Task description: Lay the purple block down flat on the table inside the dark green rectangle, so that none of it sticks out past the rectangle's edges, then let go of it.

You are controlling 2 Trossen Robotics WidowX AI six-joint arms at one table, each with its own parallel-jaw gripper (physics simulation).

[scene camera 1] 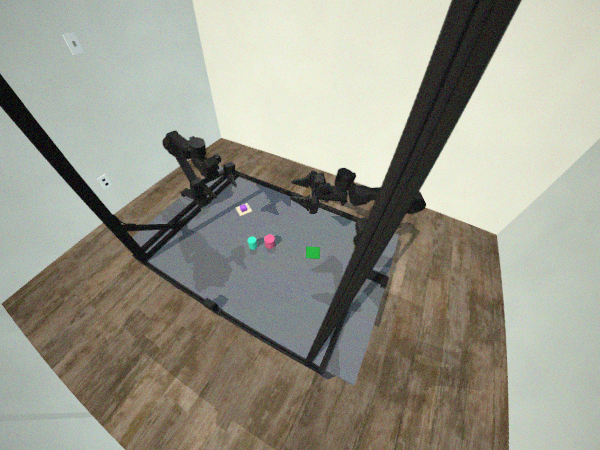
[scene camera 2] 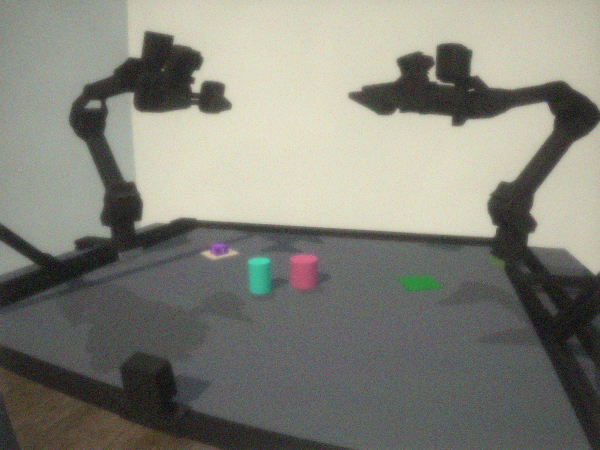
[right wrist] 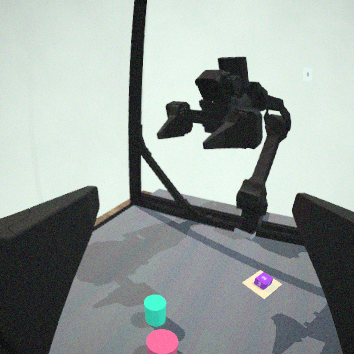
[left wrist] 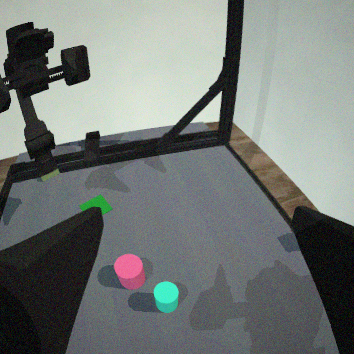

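Pixels of known places: left gripper, fingertip midpoint: [scene camera 1: 226,192] [scene camera 2: 211,105] [right wrist: 178,140] [left wrist: 202,217]; right gripper, fingertip midpoint: [scene camera 1: 291,189] [scene camera 2: 354,92] [right wrist: 201,200] [left wrist: 42,81]; left arm's base, link origin: [scene camera 1: 203,202] [scene camera 2: 124,247] [right wrist: 247,226]; right arm's base, link origin: [scene camera 2: 509,256] [left wrist: 46,167].
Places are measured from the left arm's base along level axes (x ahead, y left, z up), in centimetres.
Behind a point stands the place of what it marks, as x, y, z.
Observation:
The small purple block [scene camera 1: 243,207] @[19.1, 14.1, 0.0] [scene camera 2: 219,249] @[20.2, 13.0, -0.4] [right wrist: 263,280] @[19.7, 14.5, 0.0] rests on a cream square [scene camera 2: 233,253] @[21.9, 15.8, -1.8] [right wrist: 266,294] @[21.6, 16.8, -1.8] on the table, at the left in both scene views; it does not show in the left wrist view. The dark green rectangle [scene camera 1: 313,252] @[64.9, 21.0, -1.8] [scene camera 2: 420,283] @[65.1, 20.5, -1.8] [left wrist: 96,203] @[65.9, 20.7, -1.8] lies bare on the table, right of the cylinders in the scene views. My left gripper [scene camera 2: 211,105] @[34.7, 0.0, 30.4] [left wrist: 202,217] @[34.7, 0.0, 30.4] [right wrist: 178,140] @[34.7, 0.0, 30.4] is open and empty, high above the table on the block's side. My right gripper [scene camera 1: 293,190] @[52.6, 17.3, 32.4] [scene camera 2: 352,95] @[52.6, 17.3, 32.4] [right wrist: 201,200] @[52.6, 17.3, 32.4] is open and empty, also high above the table.
A teal cylinder [scene camera 1: 252,243] @[43.5, 1.6, 3.2] [scene camera 2: 259,276] @[43.2, 1.1, 1.4] [left wrist: 166,296] @[41.1, 2.4, 3.5] [right wrist: 155,311] @[43.2, 4.1, 3.1] and a pink cylinder [scene camera 1: 270,241] @[48.4, 8.5, 3.0] [scene camera 2: 304,272] @[48.3, 7.3, 1.3] [left wrist: 129,270] @[45.8, 8.8, 3.0] [right wrist: 162,342] @[47.0, 9.5, 3.0] stand upright, close together, between the block and the rectangle. An olive patch [scene camera 2: 497,260] [left wrist: 50,175] @[76.0, 38.9, -1.3] lies by the right arm's base. A black frame borders the table.

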